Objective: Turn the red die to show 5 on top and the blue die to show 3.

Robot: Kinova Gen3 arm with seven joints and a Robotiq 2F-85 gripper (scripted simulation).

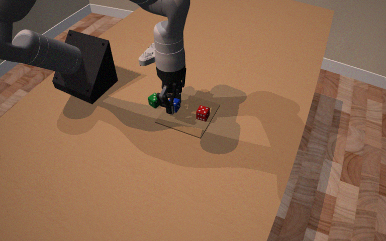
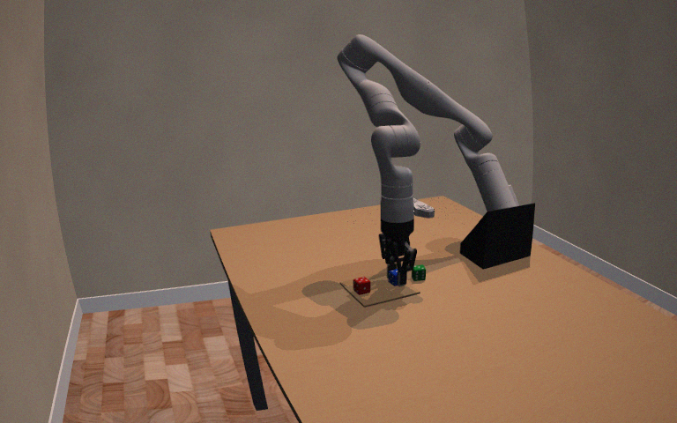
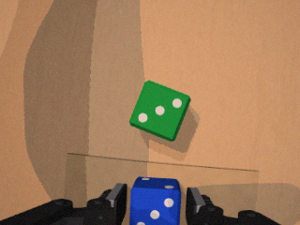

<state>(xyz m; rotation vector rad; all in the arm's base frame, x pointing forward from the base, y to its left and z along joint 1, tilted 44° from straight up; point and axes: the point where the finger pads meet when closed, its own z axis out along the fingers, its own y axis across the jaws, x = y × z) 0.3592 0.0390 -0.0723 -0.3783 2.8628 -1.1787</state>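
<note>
My hand is right at the blue die. Round my hand: thin tan mat (40 mm ahead, 10 mm to the left, 20 mm below); then red die (90 mm ahead, 20 mm to the left); then green die (60 mm behind, 10 mm to the right, 10 mm below).
</note>
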